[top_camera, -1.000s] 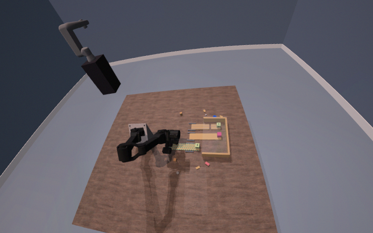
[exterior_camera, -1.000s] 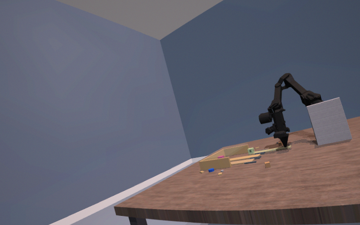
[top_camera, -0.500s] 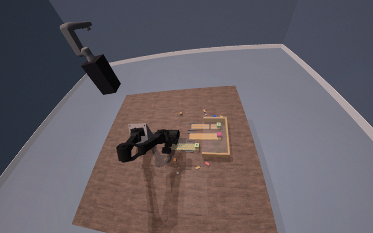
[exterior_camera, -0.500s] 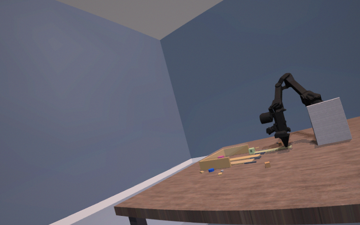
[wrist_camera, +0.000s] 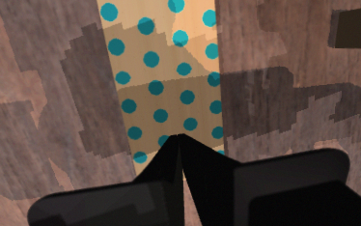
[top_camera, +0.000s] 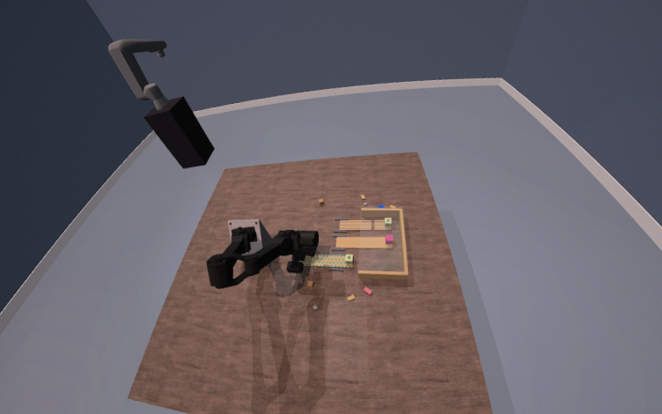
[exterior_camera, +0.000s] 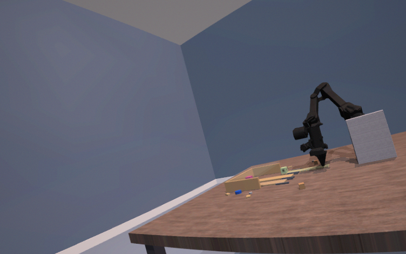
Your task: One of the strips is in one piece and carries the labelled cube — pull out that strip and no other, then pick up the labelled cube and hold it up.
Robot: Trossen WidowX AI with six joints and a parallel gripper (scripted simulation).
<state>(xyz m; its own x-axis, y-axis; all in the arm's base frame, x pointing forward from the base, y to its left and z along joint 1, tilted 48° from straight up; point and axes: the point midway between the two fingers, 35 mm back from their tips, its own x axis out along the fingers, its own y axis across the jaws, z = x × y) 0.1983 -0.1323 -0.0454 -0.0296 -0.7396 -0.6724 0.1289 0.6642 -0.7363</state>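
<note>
Now: gripper tip 9 cm short of the strip and 1 cm to the left of it.
</note>
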